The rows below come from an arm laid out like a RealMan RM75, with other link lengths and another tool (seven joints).
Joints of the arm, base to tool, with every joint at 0 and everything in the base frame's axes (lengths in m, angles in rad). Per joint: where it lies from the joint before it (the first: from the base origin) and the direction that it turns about. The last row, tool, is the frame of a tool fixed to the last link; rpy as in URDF.
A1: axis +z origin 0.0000 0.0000 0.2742
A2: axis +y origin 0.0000 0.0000 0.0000
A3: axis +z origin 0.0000 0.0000 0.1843
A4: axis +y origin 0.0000 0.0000 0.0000
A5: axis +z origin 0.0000 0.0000 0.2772
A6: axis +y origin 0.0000 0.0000 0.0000
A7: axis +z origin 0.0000 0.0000 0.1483
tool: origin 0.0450 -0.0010 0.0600 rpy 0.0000 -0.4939 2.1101
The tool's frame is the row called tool.
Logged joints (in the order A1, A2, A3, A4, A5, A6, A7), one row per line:
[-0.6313 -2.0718 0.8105 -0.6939 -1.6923 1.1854 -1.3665]
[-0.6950 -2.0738 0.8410 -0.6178 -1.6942 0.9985 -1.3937]
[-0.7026 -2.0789 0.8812 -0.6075 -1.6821 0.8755 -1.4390]
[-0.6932 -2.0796 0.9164 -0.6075 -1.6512 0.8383 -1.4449]
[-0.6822 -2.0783 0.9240 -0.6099 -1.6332 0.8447 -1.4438]
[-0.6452 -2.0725 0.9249 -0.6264 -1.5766 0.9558 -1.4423]
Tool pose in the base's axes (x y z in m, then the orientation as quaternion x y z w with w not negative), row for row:
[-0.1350 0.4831 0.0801 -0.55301 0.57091 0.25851 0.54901]
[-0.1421 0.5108 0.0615 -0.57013 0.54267 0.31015 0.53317]
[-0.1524 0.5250 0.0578 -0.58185 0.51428 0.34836 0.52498]
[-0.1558 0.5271 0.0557 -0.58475 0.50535 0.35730 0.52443]
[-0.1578 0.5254 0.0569 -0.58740 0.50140 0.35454 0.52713]
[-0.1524 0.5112 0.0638 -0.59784 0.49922 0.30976 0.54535]
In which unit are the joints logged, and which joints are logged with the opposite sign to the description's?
The joints are logged in radians. Opposite sign: A4, A5.
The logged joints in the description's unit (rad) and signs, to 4 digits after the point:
[-0.6313 -2.0718 0.8105 0.6939 1.6923 1.1854 -1.3665]
[-0.6950 -2.0738 0.8410 0.6178 1.6942 0.9985 -1.3937]
[-0.7026 -2.0789 0.8812 0.6075 1.6821 0.8755 -1.4390]
[-0.6932 -2.0796 0.9164 0.6075 1.6512 0.8383 -1.4449]
[-0.6822 -2.0783 0.9240 0.6099 1.6332 0.8447 -1.4438]
[-0.6452 -2.0725 0.9249 0.6264 1.5766 0.9558 -1.4423]

